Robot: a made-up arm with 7 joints. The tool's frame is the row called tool. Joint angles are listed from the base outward. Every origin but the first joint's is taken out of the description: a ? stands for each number. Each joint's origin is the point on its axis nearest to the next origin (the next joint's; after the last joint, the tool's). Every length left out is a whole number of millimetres.
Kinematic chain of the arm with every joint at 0, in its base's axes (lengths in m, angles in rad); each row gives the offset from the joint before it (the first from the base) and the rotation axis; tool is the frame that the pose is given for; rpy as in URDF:
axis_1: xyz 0 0 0.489 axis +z
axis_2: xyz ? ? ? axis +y
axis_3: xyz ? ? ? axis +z
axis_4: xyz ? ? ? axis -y
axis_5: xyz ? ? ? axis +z
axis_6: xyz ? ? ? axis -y
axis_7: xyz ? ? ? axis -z
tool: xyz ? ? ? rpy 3.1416 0 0
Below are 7 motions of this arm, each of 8 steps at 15 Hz.
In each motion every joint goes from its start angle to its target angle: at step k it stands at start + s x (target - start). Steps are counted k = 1, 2, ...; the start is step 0. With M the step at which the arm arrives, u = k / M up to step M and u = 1 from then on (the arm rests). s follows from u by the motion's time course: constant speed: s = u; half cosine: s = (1 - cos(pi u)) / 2; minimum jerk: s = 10 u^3 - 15 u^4 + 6 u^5.
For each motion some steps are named. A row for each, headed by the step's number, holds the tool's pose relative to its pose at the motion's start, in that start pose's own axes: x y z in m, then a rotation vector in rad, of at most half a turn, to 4 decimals.
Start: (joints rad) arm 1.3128 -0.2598 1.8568 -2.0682 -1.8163 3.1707 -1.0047
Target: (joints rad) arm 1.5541 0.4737 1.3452 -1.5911 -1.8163 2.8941 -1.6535
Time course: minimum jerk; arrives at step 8
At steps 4, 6, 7, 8:
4: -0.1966 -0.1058 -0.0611 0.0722 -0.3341 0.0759
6: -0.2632 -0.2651 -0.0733 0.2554 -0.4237 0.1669
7: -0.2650 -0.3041 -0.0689 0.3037 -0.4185 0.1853
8: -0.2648 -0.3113 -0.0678 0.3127 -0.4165 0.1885

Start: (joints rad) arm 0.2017 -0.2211 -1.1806 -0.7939 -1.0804 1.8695 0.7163
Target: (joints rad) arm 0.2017 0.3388 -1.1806 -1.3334 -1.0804 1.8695 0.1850
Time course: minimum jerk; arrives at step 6
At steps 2, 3, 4, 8:
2: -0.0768 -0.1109 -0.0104 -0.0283 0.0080 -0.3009
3: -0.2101 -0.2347 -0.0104 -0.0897 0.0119 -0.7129
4: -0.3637 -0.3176 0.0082 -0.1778 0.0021 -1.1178
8: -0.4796 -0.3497 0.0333 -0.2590 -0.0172 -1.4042

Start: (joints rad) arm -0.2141 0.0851 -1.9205 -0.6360 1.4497 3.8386 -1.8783
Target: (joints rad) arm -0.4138 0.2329 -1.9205 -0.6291 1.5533 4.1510 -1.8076
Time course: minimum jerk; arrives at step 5
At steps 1, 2, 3, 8:
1: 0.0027 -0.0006 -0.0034 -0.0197 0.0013 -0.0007
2: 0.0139 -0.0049 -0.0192 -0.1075 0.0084 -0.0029
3: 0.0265 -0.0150 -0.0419 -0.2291 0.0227 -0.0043
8: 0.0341 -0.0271 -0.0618 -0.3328 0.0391 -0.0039

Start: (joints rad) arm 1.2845 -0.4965 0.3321 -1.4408 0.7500 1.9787 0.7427
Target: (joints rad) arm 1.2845 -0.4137 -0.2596 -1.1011 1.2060 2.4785 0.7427
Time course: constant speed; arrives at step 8
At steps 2, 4, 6, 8:
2: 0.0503 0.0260 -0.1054 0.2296 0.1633 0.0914
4: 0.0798 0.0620 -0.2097 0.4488 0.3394 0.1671
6: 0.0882 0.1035 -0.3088 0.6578 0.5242 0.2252
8: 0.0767 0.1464 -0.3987 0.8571 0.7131 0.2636

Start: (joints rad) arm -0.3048 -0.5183 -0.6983 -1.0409 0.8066 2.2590 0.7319
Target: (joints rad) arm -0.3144 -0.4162 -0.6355 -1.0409 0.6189 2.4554 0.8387
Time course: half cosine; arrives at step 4
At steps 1, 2, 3, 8:
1: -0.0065 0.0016 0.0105 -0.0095 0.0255 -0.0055
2: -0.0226 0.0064 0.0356 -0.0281 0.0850 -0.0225
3: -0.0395 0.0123 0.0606 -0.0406 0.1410 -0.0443
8: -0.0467 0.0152 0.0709 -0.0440 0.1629 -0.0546

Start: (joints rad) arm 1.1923 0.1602 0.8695 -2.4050 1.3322 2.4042 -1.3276
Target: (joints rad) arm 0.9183 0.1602 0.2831 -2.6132 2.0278 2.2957 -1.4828
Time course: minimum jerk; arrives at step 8
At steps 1, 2, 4, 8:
1: -0.0037 0.0061 -0.0050 -0.0034 0.0122 0.0168
2: -0.0254 0.0373 -0.0318 -0.0224 0.0809 0.1070
4: -0.1518 0.1398 -0.1454 -0.1181 0.4309 0.4931
8: -0.3441 0.1799 -0.2470 -0.2763 0.9461 0.9217

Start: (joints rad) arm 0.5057 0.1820 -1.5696 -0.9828 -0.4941 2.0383 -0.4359
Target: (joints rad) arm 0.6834 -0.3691 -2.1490 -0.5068 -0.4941 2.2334 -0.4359
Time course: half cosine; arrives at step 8
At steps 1, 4, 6, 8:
1: -0.0132 0.0218 -0.0015 -0.0109 0.0088 0.0312
4: -0.2105 0.2308 0.0052 -0.1592 0.0542 0.3739
6: -0.3766 0.3177 0.0323 -0.2878 0.0161 0.5737
8: -0.4415 0.3369 0.0464 -0.3429 -0.0154 0.6359

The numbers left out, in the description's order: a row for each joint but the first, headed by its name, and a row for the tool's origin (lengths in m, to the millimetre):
axis_2: 0 0 0
axis_3: 0 0 0.247
axis_4: 0.106 0 0
axis_5: -0.109 0 0.506
axis_6: 0 0 0
axis_7: 0.096 0 0
tool: 0 0 0

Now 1 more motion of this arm.
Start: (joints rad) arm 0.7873 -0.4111 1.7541 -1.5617 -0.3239 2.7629 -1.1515
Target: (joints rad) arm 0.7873 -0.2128 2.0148 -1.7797 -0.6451 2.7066 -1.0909
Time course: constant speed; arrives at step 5
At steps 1, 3, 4, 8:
1: 0.0217 -0.0194 0.0070 0.0433 0.0324 -0.0352
3: 0.0697 -0.0571 0.0090 0.1126 0.1032 -0.1159
4: 0.0952 -0.0750 0.0041 0.1380 0.1409 -0.1610
8: 0.1210 -0.0924 -0.0048 0.1569 0.1795 -0.2088

